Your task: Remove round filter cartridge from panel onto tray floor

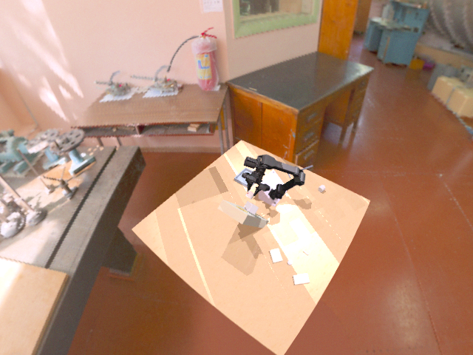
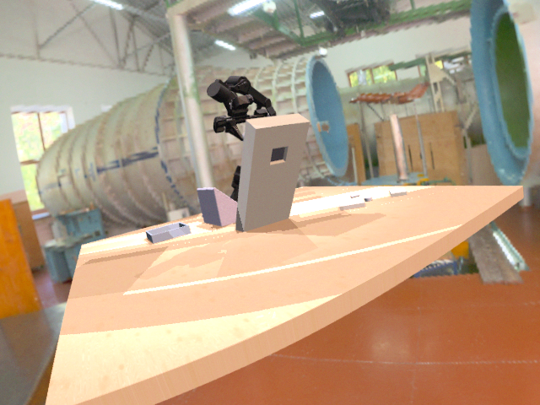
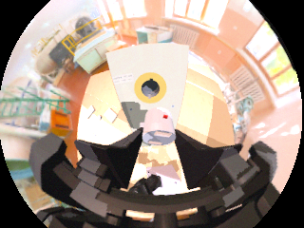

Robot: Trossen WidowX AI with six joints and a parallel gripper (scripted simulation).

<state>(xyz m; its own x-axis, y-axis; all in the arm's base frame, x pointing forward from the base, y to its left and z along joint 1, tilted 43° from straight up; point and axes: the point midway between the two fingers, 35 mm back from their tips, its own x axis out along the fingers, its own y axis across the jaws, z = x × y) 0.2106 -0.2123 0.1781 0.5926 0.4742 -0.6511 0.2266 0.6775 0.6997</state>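
Right now the shallow blue-grey tray is 34 cm behind my gripper tip, 29 cm below it and 24 cm to the right of it. The rest, counted from my gripper tip: round filter cartridge: right at my gripper tip; grey service panel: 12 cm below, 7 cm ahead.
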